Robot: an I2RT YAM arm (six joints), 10 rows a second.
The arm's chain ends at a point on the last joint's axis. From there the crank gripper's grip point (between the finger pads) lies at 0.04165 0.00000 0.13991 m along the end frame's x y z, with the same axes.
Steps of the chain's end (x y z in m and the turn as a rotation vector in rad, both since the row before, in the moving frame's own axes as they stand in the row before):
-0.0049 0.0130 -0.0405 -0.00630 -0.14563 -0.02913
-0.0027 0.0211 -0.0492 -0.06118 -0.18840 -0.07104
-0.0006 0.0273 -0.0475 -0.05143 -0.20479 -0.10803
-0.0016 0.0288 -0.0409 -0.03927 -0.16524 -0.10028
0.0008 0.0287 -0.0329 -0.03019 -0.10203 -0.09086
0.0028 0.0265 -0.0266 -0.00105 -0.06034 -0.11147
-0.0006 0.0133 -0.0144 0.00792 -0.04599 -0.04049
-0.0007 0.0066 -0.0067 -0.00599 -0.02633 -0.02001
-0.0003 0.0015 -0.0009 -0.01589 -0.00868 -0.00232
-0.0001 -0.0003 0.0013 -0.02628 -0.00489 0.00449
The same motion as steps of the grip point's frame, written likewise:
-0.0256 0.0130 -0.0359 -0.00630 -0.14563 -0.02913
-0.0294 0.0278 -0.0441 -0.06118 -0.18840 -0.07104
-0.0297 0.0317 -0.0420 -0.05143 -0.20479 -0.10803
-0.0251 0.0314 -0.0360 -0.03927 -0.16524 -0.10028
-0.0136 0.0298 -0.0294 -0.03019 -0.10203 -0.09086
-0.0059 0.0225 -0.0243 -0.00105 -0.06034 -0.11147
-0.0071 0.0106 -0.0126 0.00792 -0.04599 -0.04049
-0.0044 0.0066 -0.0057 -0.00599 -0.02633 -0.02001
-0.0015 0.0036 -0.0006 -0.01589 -0.00868 -0.00232
-0.0008 0.0036 0.0015 -0.02628 -0.00489 0.00449

